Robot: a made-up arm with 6 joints. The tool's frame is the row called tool. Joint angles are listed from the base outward.
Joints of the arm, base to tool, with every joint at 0 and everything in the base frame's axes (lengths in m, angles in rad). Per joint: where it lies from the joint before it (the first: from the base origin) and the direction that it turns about. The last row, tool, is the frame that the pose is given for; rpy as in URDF.
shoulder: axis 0 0 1 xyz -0.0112 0.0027 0.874
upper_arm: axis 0 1 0 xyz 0.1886 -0.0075 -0.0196
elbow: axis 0 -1 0 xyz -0.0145 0.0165 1.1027
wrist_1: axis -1 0 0 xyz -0.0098 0.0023 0.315
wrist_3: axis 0 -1 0 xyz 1.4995 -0.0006 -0.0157
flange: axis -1 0 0 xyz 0.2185 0.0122 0.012
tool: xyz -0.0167 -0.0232 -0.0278 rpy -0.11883 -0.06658 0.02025
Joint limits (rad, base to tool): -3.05..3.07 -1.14..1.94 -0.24..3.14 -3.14..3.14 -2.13..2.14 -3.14..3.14
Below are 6 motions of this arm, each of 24 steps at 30 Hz.
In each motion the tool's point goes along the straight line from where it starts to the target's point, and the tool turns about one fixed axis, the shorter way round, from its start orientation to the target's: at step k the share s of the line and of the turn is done. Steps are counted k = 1, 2, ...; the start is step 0. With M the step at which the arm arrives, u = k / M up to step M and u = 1 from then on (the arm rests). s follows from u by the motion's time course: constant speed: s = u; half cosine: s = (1 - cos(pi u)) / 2; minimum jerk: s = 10 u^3 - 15 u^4 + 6 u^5.
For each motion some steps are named. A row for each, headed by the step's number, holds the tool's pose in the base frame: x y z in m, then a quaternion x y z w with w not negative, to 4 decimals.
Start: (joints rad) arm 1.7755 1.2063 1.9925 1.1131 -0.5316 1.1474
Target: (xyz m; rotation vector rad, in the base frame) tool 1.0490 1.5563 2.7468 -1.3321 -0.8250 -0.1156
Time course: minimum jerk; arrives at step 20
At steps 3, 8, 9, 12, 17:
3: -0.3325 2.1489 2.6550 -0.6075 -0.5906 0.1489 0.5099
8: 0.0803 1.9719 2.6824 -0.6134 -0.5318 0.0897 0.5769
9: 0.2072 1.9174 2.6909 -0.6138 -0.5125 0.0713 0.5962
12: 0.5985 1.7496 2.7169 -0.6108 -0.4496 0.0140 0.6516
17: 1.0112 1.5725 2.7443 -0.6009 -0.3781 -0.0465 0.7027

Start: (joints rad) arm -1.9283 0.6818 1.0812 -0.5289 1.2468 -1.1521
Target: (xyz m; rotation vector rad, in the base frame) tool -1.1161 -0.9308 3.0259 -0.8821 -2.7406 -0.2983
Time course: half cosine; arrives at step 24
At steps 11, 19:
11: -0.9409 -1.5249 2.8807 -0.2822 -0.8929 -0.1682 0.3080
19: -1.0841 -1.0394 2.9994 -0.2996 -0.9339 -0.1147 0.1576

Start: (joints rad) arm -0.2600 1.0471 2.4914 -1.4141 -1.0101 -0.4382
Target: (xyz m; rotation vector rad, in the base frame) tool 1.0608 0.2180 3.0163 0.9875 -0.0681 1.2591
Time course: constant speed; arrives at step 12
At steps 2, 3, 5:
2: 1.0586 -0.0191 3.0189 0.3584 -0.1181 0.5346 0.7562
3: 1.0589 0.0046 3.0187 0.3671 -0.1094 0.5381 0.7508
5: 1.0593 0.0521 3.0181 0.3845 -0.0920 0.5447 0.7396

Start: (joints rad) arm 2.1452 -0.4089 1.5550 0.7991 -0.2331 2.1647
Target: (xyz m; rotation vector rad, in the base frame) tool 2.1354 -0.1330 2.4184 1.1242 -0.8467 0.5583
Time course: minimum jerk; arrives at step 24
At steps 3, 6, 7, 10, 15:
3: 0.6604 -0.9845 3.2977 -0.3150 -0.5556 -0.2735 0.7192
6: 0.7915 -0.9088 3.2196 -0.2420 -0.5642 -0.2304 0.7550
7: 0.8645 -0.8667 3.1760 -0.2004 -0.5669 -0.2055 0.7721
10: 1.1559 -0.6984 3.0023 -0.0302 -0.5628 -0.1015 0.8198
15: 1.7228 -0.3712 2.6644 0.2979 -0.4880 0.1090 0.8131

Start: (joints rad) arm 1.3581 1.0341 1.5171 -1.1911 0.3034 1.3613
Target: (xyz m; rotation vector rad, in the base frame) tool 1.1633 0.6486 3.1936 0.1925 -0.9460 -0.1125
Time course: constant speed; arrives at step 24
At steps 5, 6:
5: 0.6938 2.0312 2.6396 0.1027 -0.3432 0.3557 0.8632
6: 0.7185 1.9584 2.6688 0.1026 -0.3509 0.3351 0.8684

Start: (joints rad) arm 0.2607 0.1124 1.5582 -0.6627 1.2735 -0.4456
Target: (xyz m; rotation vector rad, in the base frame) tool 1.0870 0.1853 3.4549 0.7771 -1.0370 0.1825
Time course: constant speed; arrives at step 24
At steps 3, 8, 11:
3: 0.1858 -0.0414 3.5527 0.4725 -0.8427 0.1740 0.1907
8: 0.4004 0.0126 3.5294 0.4679 -0.7925 0.1598 0.3569
11: 0.5291 0.0450 3.5154 0.4584 -0.7507 0.1489 0.4517

